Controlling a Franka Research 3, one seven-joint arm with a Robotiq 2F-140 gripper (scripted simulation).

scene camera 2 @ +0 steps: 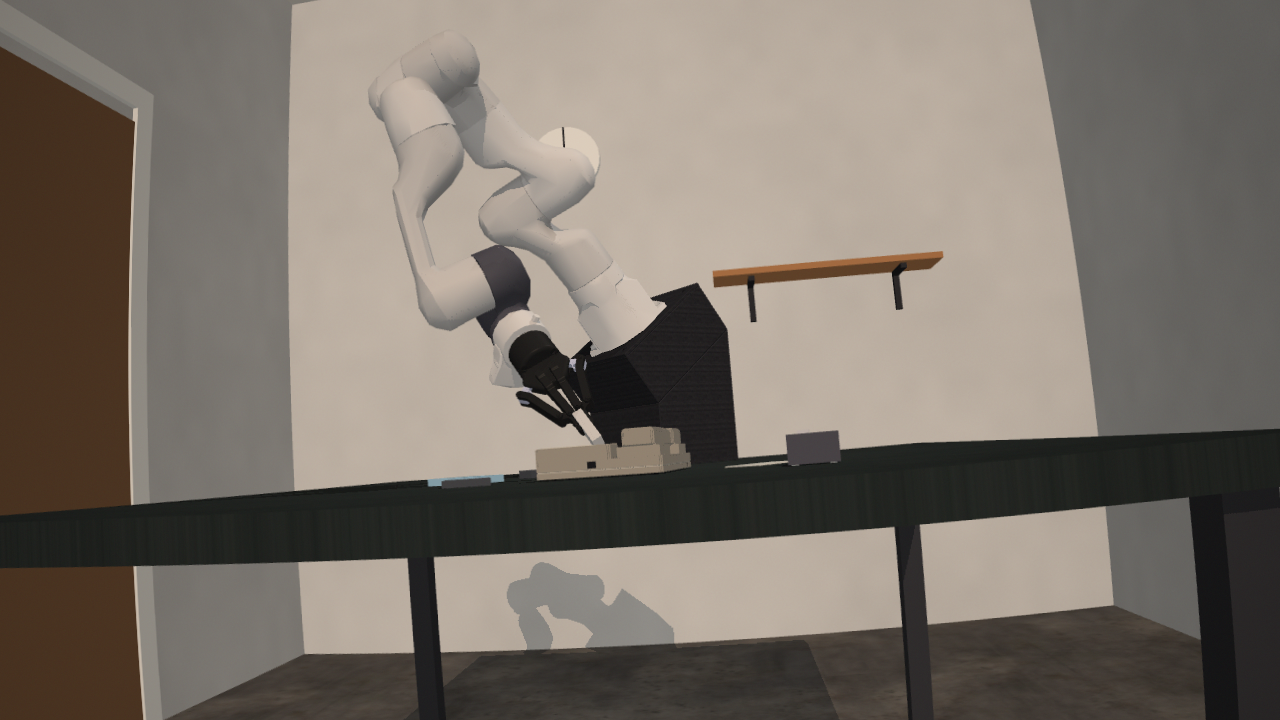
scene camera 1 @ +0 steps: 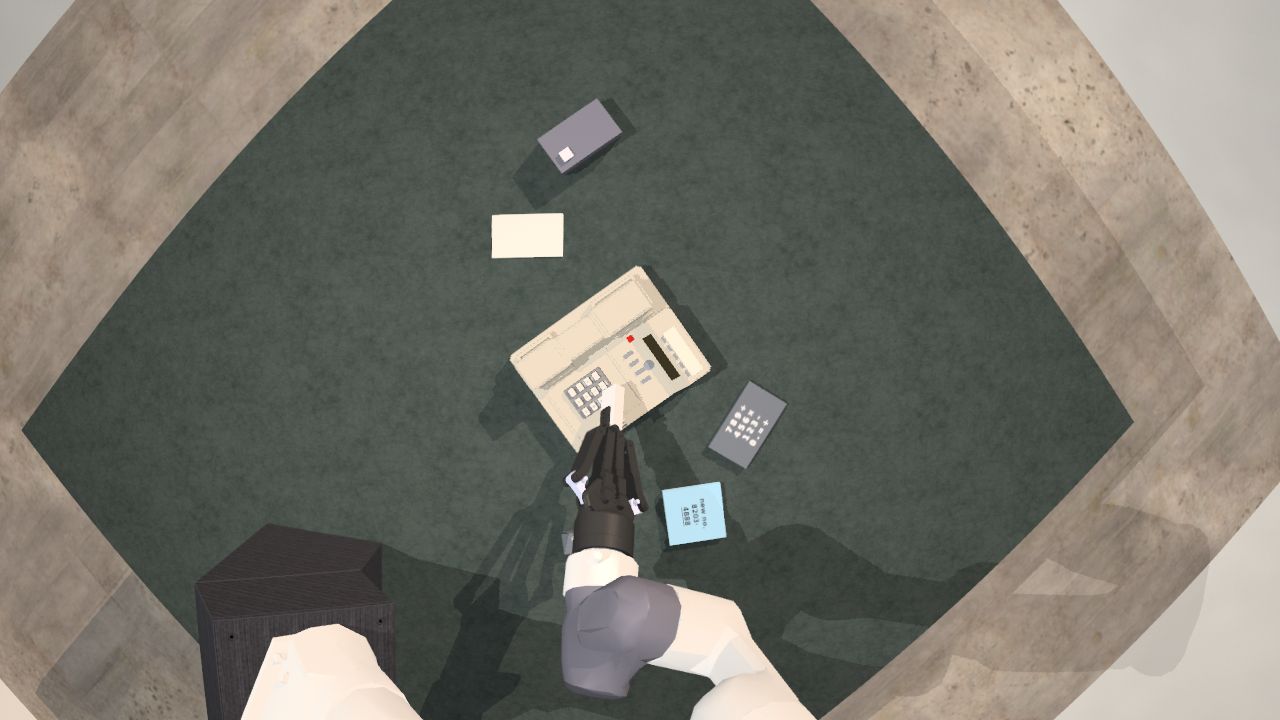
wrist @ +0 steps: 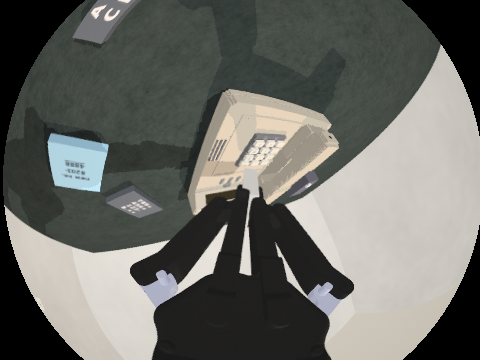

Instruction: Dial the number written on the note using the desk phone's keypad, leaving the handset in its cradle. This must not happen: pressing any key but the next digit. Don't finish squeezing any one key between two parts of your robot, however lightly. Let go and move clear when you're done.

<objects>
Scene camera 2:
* gripper: 599, 443
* handset: 640, 436
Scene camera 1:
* gripper: 613, 389
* blank cream card: 530, 235
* handset: 619, 309
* dark grey keypad card: 754, 413
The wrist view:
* gripper: 249, 178
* handset: 317, 148
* dark grey keypad card: 131, 200
</objects>
